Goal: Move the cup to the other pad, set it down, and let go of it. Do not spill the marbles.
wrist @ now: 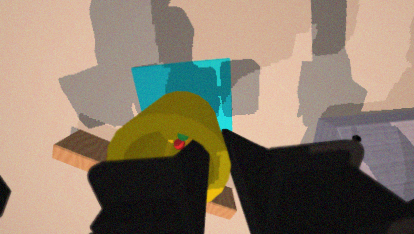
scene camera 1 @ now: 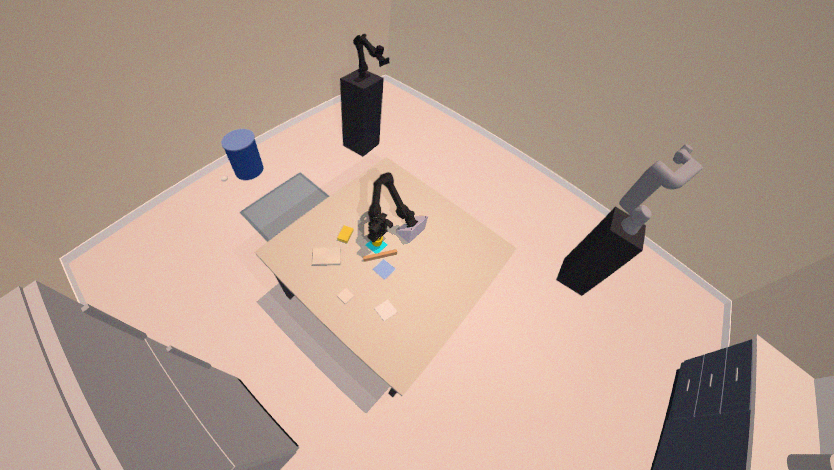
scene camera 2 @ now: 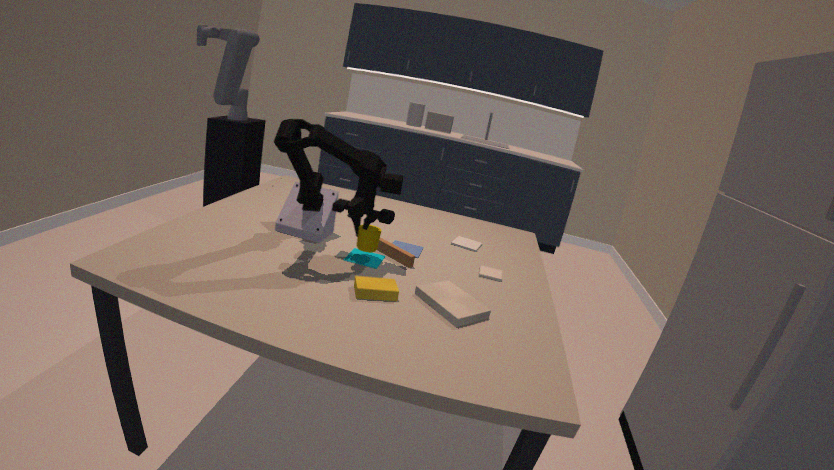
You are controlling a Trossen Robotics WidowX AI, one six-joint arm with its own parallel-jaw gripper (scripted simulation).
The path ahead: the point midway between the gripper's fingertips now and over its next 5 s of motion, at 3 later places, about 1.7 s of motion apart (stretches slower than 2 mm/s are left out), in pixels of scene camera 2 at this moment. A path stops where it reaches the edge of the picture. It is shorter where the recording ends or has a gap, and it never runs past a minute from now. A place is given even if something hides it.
My gripper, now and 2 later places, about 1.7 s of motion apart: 359, 236; 358, 236; 362, 213
